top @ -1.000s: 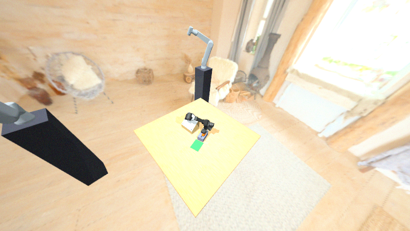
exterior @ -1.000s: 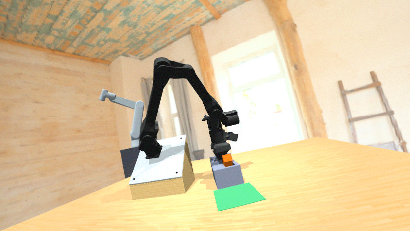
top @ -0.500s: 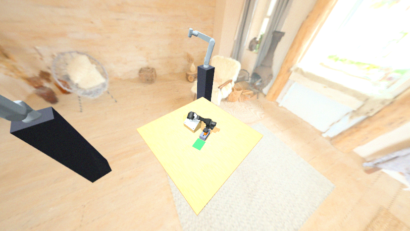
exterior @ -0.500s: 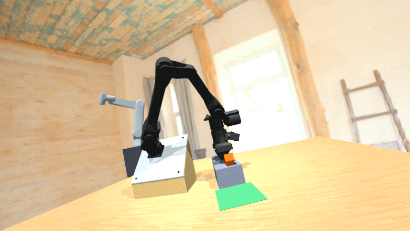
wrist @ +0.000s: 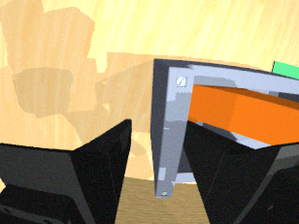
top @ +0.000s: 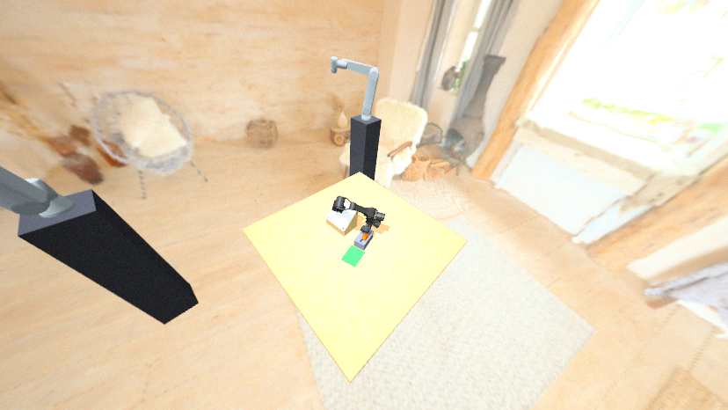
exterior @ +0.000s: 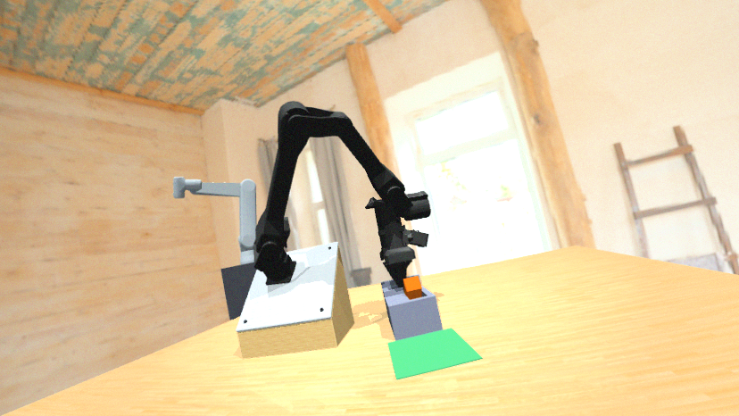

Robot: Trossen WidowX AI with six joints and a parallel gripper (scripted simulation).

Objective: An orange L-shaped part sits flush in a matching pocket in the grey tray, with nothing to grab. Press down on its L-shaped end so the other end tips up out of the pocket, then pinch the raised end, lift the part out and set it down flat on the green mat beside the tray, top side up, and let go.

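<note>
Now: gripper tip 10 mm short of the orange L-shaped part, 50 mm to the left of it and 20 mm above it. The rest, counted from my gripper tip: green mat 60 mm ahead, 220 mm to the right, 70 mm below.
</note>
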